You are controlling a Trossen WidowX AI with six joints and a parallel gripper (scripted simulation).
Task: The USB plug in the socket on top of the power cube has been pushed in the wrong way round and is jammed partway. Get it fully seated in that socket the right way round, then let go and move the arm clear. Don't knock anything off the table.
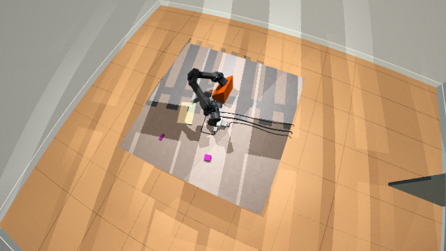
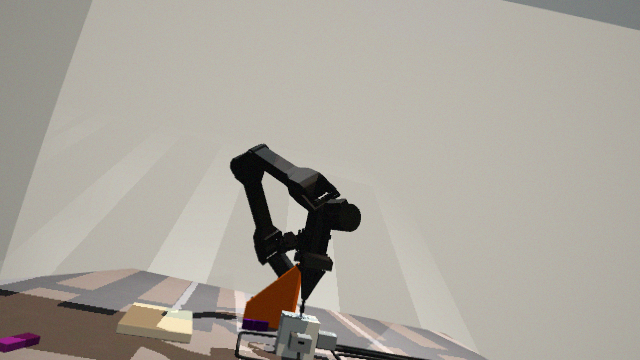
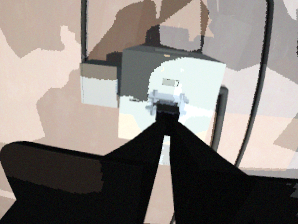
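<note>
Now: the dark USB plug 20 mm below my gripper tip. The rest, counted from my gripper tip: cream pad 290 mm to the right, 100 mm below; purple block 400 mm to the right, 280 mm ahead, 110 mm below.
</note>
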